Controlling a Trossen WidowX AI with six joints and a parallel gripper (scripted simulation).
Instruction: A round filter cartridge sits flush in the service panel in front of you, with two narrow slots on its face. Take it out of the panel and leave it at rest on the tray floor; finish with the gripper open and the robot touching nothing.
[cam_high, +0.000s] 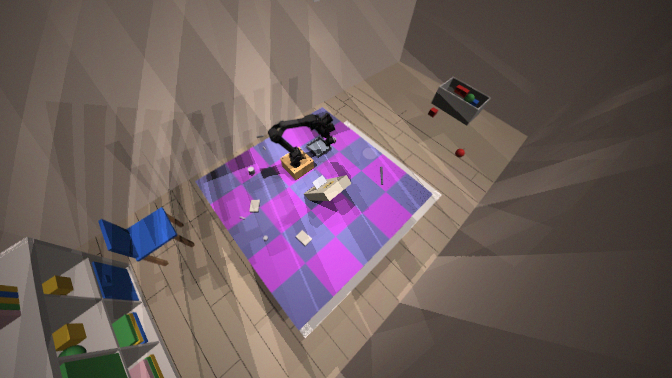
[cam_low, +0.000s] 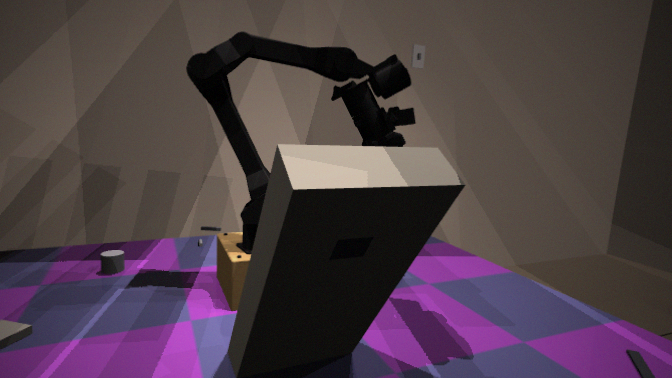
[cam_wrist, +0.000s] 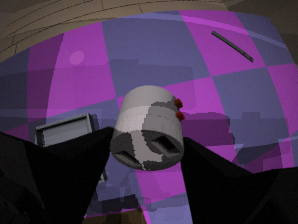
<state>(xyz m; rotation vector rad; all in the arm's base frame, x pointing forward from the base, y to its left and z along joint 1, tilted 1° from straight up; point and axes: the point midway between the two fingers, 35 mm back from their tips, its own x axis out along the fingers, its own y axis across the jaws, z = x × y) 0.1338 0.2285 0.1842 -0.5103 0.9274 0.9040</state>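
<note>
Now: gripper tip 240 mm above the grey tray, 160 mm past it and 50 mm to the right of it. The rest, counted from my gripper tip: tan service panel 300 mm to the right, 190 mm ahead, 80 mm below; then round grey filter cartridge right at my gripper tip.
</note>
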